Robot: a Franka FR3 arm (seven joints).
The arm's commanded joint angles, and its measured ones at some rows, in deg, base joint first. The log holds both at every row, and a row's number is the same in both.
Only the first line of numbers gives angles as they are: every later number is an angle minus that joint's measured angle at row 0.
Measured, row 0:
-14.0 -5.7 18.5 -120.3 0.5 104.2 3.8
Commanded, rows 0 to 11:
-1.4 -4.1 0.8 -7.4 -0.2 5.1 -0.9
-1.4 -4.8 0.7 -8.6 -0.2 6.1 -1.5
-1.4 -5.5 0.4 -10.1 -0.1 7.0 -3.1
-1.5 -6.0 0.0 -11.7 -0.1 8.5 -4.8
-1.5 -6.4 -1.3 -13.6 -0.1 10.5 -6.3
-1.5 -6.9 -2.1 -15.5 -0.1 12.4 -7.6
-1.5 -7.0 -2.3 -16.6 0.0 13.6 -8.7
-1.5 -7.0 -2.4 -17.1 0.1 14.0 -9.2
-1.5 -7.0 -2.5 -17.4 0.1 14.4 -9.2
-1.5 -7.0 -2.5 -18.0 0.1 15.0 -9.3
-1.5 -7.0 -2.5 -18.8 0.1 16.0 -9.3
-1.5 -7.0 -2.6 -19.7 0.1 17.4 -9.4
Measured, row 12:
-0.8 -4.7 -3.0 -15.6 -0.1 13.3 -8.0
